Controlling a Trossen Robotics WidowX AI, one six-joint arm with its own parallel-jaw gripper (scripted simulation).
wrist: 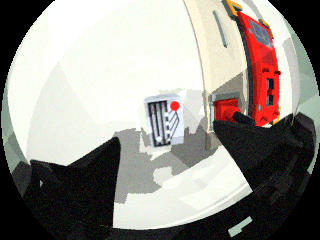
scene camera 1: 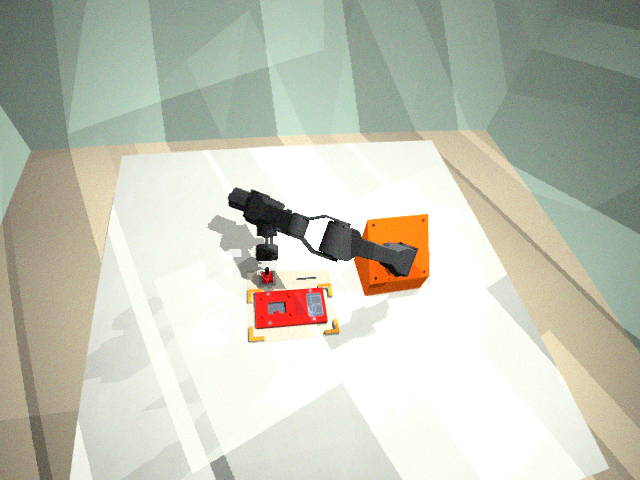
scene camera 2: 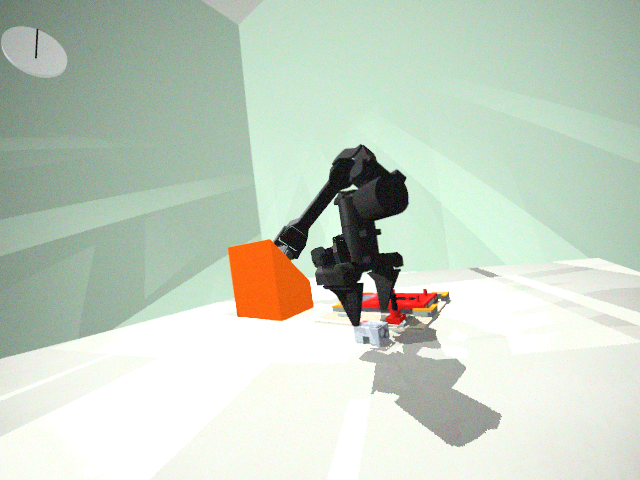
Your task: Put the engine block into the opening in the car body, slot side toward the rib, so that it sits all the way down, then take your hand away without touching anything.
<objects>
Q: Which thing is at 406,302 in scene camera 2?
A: A red car body.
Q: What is the gripper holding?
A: Nothing.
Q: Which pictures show the red car body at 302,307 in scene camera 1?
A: The wrist view, scene camera 1 and scene camera 2: all of them.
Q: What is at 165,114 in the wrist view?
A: An engine block.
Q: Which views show the gripper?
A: The wrist view, scene camera 1 and scene camera 2: all of them.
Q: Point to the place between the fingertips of the gripper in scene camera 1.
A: At 266,247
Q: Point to an engine block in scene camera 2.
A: At 376,332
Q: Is the gripper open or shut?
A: Open.
</objects>
